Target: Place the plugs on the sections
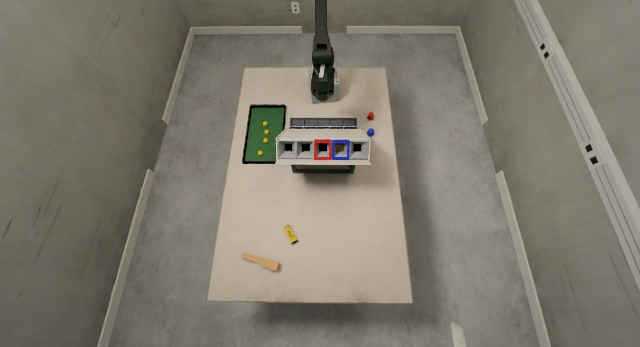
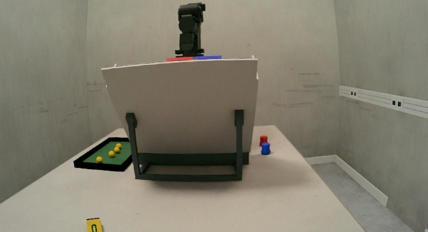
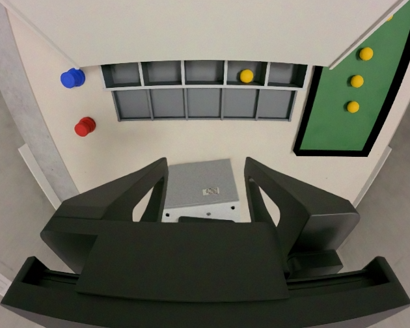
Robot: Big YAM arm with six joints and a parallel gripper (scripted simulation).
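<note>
My hand is 8 cm short of the green marble tray, 32 cm to the left of it and 29 cm above it. From my hand the other things lie so: blue band: 28 cm ahead, 13 cm to the left, 2 cm above; cover: 14 cm ahead, 3 cm to the left, 9 cm below; red band: 29 cm ahead, 5 cm to the left, 2 cm above.
</note>
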